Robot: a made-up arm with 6 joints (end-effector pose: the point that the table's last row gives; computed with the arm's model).
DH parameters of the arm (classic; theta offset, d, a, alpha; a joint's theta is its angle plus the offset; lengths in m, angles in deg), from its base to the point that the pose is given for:
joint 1: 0 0.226 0 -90
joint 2: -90 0 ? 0
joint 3: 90 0.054 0 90
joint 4: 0 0.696 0 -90
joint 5: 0 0 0 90
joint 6: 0 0.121 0 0
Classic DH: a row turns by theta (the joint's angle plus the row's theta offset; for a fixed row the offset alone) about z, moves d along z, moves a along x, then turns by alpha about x.
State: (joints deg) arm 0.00 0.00 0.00 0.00 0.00 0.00
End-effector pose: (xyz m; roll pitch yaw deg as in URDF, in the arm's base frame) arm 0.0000 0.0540 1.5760 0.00 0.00 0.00
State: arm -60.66 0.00 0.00 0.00 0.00 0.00
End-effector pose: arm 0.0471 0.0265 1.5760 0.00 0.00 -60.66
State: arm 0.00 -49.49 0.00 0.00 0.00 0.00
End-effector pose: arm -1.0264 0.0540 1.1029 0.00 -49.49 0.00
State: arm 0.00 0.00 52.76 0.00 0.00 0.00
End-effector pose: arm 0.6504 0.0540 1.2534 0.00 52.76 0.00
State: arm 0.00 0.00 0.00 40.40 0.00 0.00
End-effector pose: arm 0.0000 0.0540 1.5760 0.00 0.00 40.40
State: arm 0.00 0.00 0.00 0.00 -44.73 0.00
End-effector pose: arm -0.0852 0.0540 1.5410 0.00 -44.73 0.00
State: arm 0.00 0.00 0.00 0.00 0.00 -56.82
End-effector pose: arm 0.0000 0.0540 1.5760 0.00 0.00 -56.82
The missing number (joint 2, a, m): 0.533
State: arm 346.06 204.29 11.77 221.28 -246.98 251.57
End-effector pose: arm -0.5224 0.1096 -0.8335 96.94 41.17 43.07
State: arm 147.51 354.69 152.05 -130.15 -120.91 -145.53
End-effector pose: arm -0.2760 0.0177 0.1900 -52.31 -78.09 159.04
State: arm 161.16 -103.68 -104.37 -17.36 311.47 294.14
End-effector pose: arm 0.0463 -0.1014 -0.5443 -104.91 15.31 80.48
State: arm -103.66 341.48 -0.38 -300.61 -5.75 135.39
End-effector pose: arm 0.1461 0.4169 1.5018 1.03 22.34 92.15
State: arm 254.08 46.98 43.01 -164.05 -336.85 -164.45
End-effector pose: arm -0.2890 -1.1623 0.6355 52.99 51.08 -53.01
